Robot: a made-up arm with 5 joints.
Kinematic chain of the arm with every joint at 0, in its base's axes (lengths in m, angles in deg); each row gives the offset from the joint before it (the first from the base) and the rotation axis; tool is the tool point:
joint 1: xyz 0 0 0.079 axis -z
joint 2: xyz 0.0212 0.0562 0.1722 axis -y
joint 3: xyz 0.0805 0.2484 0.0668 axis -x
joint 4: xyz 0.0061 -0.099 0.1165 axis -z
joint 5: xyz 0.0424 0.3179 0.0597 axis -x
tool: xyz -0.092 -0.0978 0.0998
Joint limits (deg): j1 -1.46..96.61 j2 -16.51..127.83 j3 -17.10..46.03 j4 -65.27..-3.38 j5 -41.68..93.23
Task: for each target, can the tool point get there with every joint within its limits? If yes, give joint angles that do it. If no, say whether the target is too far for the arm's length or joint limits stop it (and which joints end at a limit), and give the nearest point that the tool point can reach.
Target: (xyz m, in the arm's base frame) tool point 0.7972 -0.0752 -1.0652
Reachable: no: too far | nearest point 0.4525 -0.0314 -0.1799 | short by 0.951 m
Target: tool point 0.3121 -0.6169 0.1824
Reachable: no: joint limits stop it (at a limit: joint 1, joint 2, joint 3, joint 4, joint 5) | nearest point 0.4780 -0.1427 0.3787 | short by 0.539 m
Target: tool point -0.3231 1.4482 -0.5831
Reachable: no: too far | nearest point -0.1363 0.6332 0.0011 | short by 1.020 m
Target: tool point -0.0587 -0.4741 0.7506
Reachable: no: joint limits stop it (at a limit: joint 1, joint 2, joint 3, joint 4) | nearest point 0.3216 -0.1884 0.6029 | short by 0.498 m
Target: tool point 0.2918 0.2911 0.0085
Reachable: yes | joints 85.36 114.75 -9.16 -38.35 9.54
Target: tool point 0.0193 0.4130 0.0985
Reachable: yes | joints 37.88 102.48 16.89 -54.54 -27.42
